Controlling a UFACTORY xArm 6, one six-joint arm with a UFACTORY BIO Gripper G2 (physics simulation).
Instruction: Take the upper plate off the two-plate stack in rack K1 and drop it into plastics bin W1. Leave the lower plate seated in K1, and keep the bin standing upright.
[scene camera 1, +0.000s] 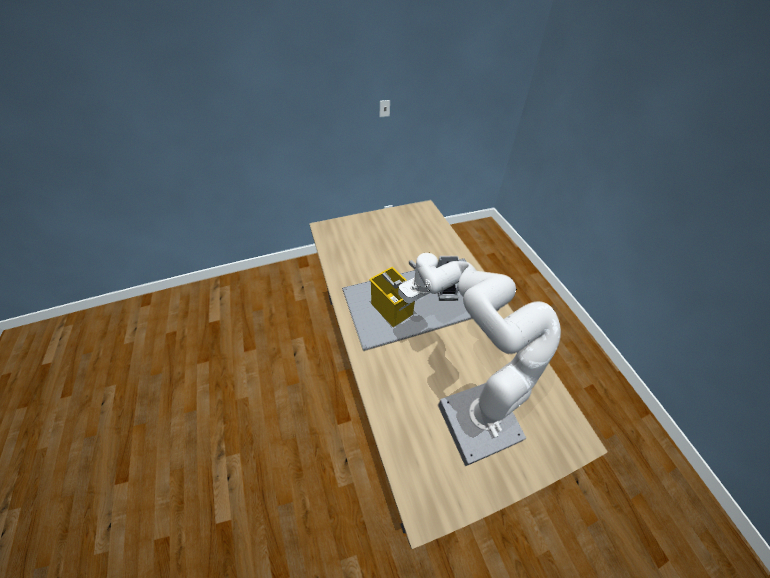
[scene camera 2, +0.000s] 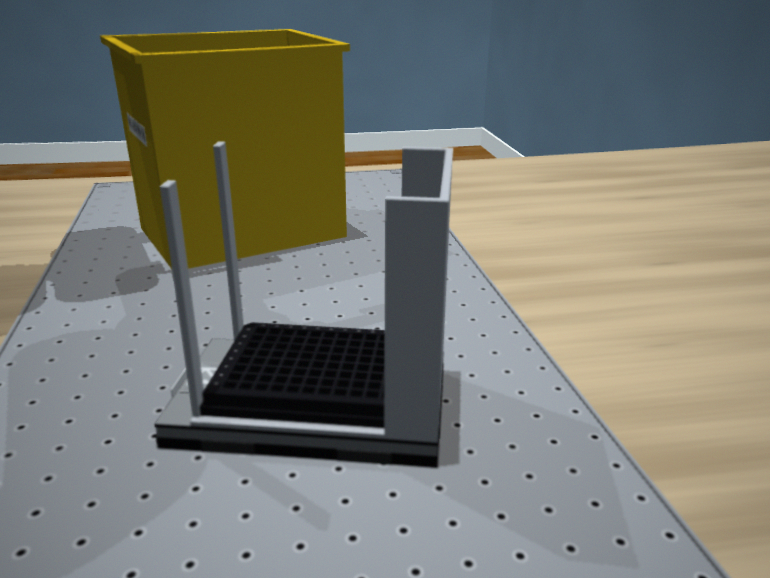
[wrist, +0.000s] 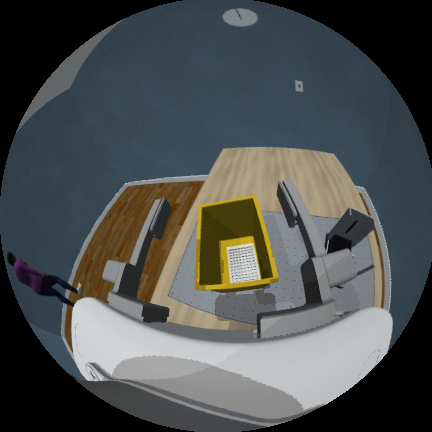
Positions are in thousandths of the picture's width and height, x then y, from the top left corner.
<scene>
A yellow bin W1 shows in scene camera 1 (495, 504), in scene camera 2 (358, 169) and in the wrist view (513, 520).
</scene>
